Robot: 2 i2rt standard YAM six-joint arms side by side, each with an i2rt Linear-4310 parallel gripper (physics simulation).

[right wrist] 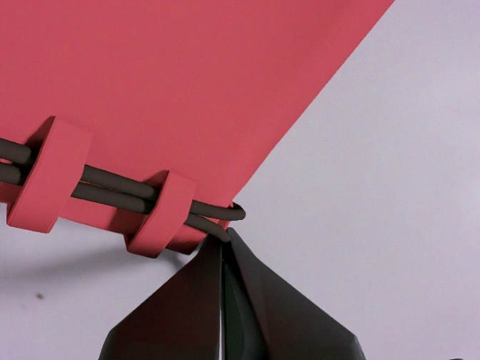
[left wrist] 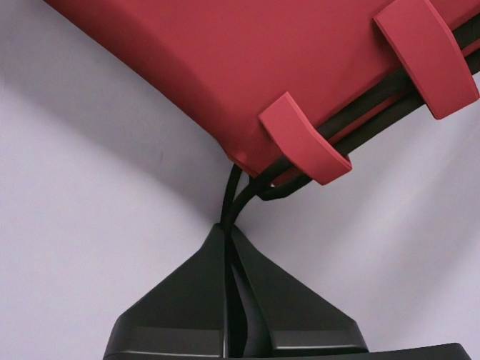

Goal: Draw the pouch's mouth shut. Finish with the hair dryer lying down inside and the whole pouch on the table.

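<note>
The red pouch [left wrist: 165, 60] [right wrist: 210, 90] shows in part in both views, with two dark cords [left wrist: 370, 100] [right wrist: 117, 187] running side by side through red loops along its mouth edge. My left gripper [left wrist: 222, 234] is shut on the looped cord end that comes out at one corner of the mouth. My right gripper [right wrist: 221, 237] is shut on the cord end at the other corner, close against the pouch's edge. The hair dryer does not show in either view, and the cord tips are hidden between the fingers.
The pale table top [left wrist: 75, 225] [right wrist: 400, 200] lies around and below the pouch. Soft shadows of the pouch fall on it. A small dark speck [right wrist: 39, 296] marks the table at the lower left of the right wrist view.
</note>
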